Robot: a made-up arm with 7 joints.
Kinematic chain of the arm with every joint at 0, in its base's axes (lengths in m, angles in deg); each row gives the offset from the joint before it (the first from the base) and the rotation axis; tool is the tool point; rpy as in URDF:
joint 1: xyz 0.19 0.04 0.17 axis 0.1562 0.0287 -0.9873
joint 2: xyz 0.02 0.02 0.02 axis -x
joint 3: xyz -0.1 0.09 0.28 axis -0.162 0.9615 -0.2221
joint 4: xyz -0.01 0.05 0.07 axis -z
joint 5: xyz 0.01 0 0.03 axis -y
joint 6: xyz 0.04 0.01 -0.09 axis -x
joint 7: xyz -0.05 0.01 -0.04 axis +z
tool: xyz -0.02 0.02 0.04 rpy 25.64 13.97 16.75
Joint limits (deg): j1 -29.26..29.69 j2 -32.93..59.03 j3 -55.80..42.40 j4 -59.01..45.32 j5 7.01..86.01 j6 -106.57..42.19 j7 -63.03..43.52
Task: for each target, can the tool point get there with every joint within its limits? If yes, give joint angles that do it. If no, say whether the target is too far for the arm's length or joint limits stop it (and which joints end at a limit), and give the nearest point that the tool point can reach.
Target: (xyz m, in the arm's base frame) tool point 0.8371 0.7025 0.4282
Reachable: no: too far | nearest point 0.4039 0.4361 0.3124 | short by 0.522 m
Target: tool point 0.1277 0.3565 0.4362
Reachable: yes | joints 7.84 23.62 -41.58 -20.06 57.28 -67.72 -9.24
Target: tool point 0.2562 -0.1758 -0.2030
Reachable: no: joint limits stop it (at a limit: joint 1, joint 2, joint 3, joint 6) | nearest point 0.3552 0.2885 0.1927 | short by 0.618 m
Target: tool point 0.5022 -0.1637 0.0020
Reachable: no: joint limits stop it (at a limit: joint 1, joint 2, joint 3, joint 6) | nearest point 0.3994 0.2723 0.2191 | short by 0.498 m
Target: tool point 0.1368 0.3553 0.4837
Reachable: yes | joints 3.04 21.08 -40.76 9.84 69.45 -12.01 -32.89
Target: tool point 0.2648 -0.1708 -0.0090
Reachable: no: joint limits stop it (at a limit: joint 1, joint 2, joint 3, joint 4, joint 6) | nearest point 0.1847 -0.0562 0.4385 | short by 0.469 m
